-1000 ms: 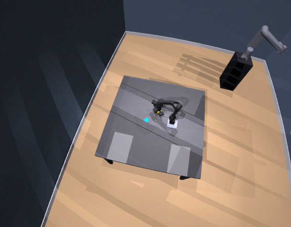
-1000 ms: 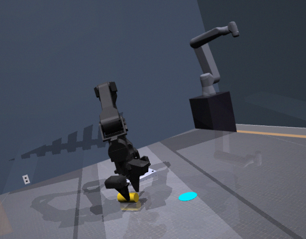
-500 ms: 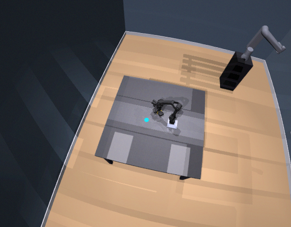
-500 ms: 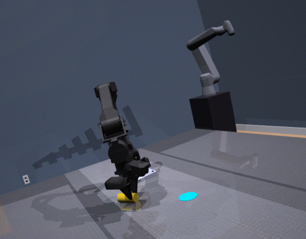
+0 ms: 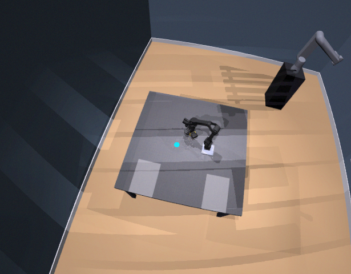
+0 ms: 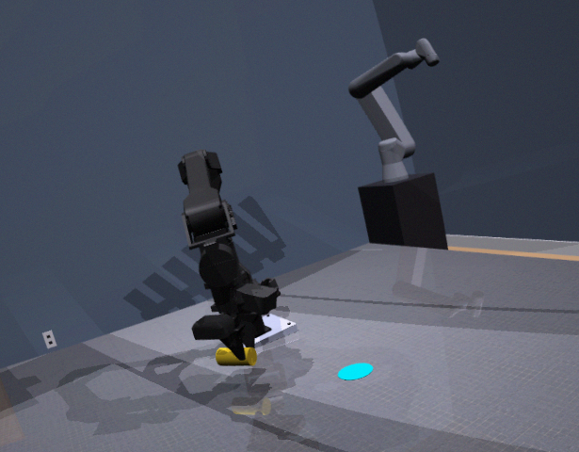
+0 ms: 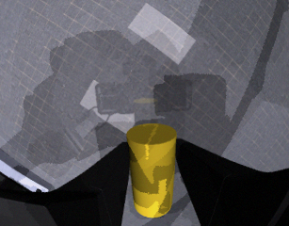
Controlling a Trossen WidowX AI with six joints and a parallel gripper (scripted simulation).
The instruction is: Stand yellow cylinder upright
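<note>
My gripper tip is now 13 cm short of the cyan circle, 13 cm to the right of it and 5 cm above it. Round my gripper tip: yellow tall cylinder: 2 cm behind, 1 cm to the right.
</note>
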